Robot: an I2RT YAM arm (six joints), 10 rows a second.
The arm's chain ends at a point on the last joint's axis. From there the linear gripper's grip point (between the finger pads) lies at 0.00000 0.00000 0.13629 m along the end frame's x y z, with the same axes.
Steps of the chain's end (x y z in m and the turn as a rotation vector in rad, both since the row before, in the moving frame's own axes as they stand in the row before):
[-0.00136 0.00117 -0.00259 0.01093 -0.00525 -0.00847]
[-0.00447 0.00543 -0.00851 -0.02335 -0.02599 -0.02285]
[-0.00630 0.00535 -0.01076 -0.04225 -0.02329 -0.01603]
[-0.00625 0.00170 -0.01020 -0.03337 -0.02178 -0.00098]
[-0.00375 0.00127 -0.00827 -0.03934 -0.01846 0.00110]
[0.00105 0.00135 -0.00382 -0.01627 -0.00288 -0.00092]
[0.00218 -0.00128 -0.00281 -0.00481 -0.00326 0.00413]
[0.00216 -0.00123 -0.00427 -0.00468 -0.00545 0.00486]
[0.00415 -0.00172 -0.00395 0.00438 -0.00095 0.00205]
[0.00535 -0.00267 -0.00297 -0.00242 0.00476 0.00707]
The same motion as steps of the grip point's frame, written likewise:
[-0.00208 -0.00032 -0.00260 0.01093 -0.00525 -0.00847]
[-0.00797 0.00865 -0.00859 -0.02335 -0.02599 -0.02285]
[-0.00943 0.01113 -0.01092 -0.04225 -0.02329 -0.01603]
[-0.00922 0.00625 -0.01031 -0.03337 -0.02178 -0.00098]
[-0.00627 0.00663 -0.00840 -0.03934 -0.01846 0.00110]
[0.00066 0.00357 -0.00384 -0.01627 -0.00288 -0.00092]
[0.00173 -0.00063 -0.00281 -0.00481 -0.00326 0.00413]
[0.00142 -0.00059 -0.00427 -0.00468 -0.00545 0.00486]
[0.00402 -0.00232 -0.00395 0.00438 -0.00095 0.00205]
[0.00600 -0.00234 -0.00297 -0.00242 0.00476 0.00707]

